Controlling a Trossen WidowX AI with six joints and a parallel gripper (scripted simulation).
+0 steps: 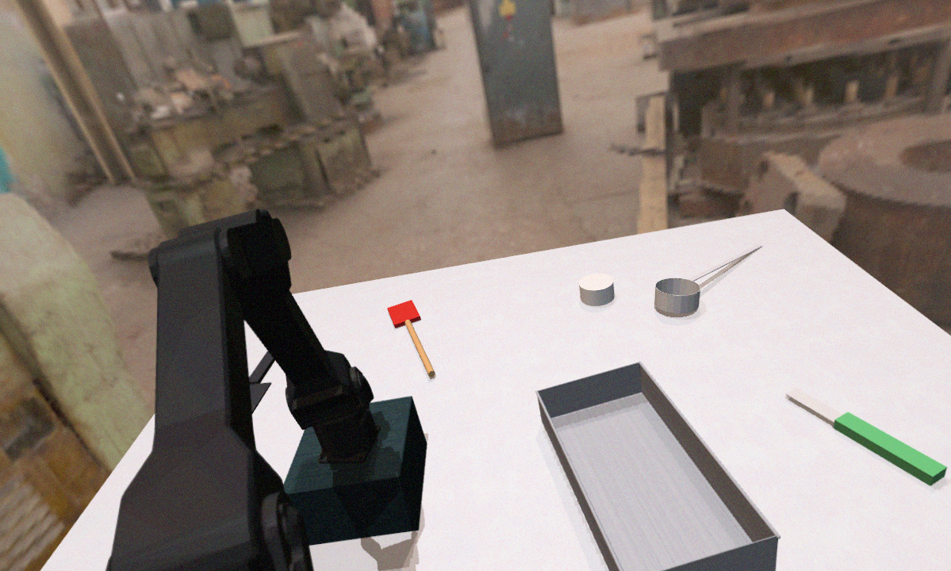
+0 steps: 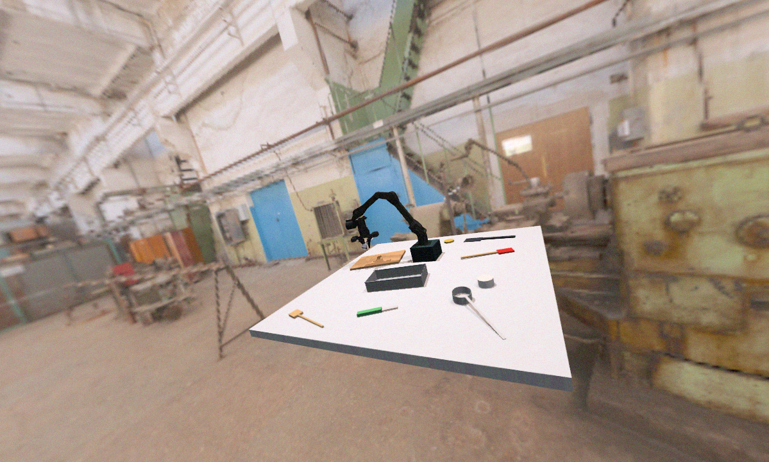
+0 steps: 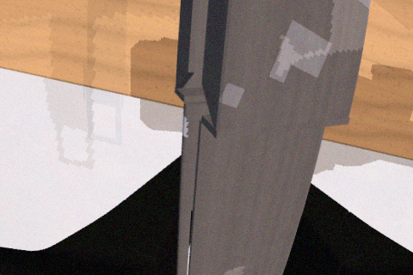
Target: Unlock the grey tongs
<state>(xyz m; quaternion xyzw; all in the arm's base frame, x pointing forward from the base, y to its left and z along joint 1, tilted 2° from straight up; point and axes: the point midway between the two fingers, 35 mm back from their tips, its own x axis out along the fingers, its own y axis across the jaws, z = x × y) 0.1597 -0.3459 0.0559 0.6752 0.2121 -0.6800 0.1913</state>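
My gripper tip is now 120 mm above the wooden board, 90 mm past it and 20 mm to the left of it. Also, from my gripper tip: yellow disc: 460 mm behind, 360 mm to the left, 120 mm below; then red-headed spatula: 740 mm to the left, 220 mm behind, 120 mm below; then grey roasting tin: 370 mm to the left, 200 mm ahead, 100 mm below.
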